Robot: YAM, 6 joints.
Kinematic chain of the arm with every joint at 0, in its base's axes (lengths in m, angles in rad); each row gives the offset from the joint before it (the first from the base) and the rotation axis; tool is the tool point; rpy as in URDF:
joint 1: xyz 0 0 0.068 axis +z
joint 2: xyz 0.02 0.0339 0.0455 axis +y
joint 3: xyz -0.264 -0.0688 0 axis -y
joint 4: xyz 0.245 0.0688 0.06 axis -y
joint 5: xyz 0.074 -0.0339 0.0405 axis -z
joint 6: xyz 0.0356 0 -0.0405 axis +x
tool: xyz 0 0 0 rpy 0 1.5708 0
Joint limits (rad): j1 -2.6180..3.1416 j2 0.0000..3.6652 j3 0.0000..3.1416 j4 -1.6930..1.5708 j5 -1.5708..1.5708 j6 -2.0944..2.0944
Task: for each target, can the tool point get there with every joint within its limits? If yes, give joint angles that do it. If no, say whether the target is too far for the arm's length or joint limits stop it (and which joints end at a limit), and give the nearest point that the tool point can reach.
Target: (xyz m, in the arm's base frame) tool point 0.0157 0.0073 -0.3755
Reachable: no: joint limits stop it (at a limit: joint 2) | nearest point 0.0470 0.0219 -0.3222 | short by 0.064 m
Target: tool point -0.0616 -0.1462 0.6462
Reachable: yes | joints 1.3272 0.7557 2.0509 0.2106 -0.7601 -1.4947
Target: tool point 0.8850 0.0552 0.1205
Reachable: no: too far | nearest point 0.6446 0.0402 0.1186 | short by 0.241 m
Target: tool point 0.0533 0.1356 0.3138
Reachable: yes | joints 1.1426 0.9177 1.0318 -1.2141 -0.2221 0.1310
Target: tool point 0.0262 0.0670 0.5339
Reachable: yes | joints 1.6734 0.8004 1.1800 0.9305 1.1844 1.6357
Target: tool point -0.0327 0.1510 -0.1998
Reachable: yes | joints 1.9916 3.2894 1.3038 -0.8625 1.1053 -1.1505
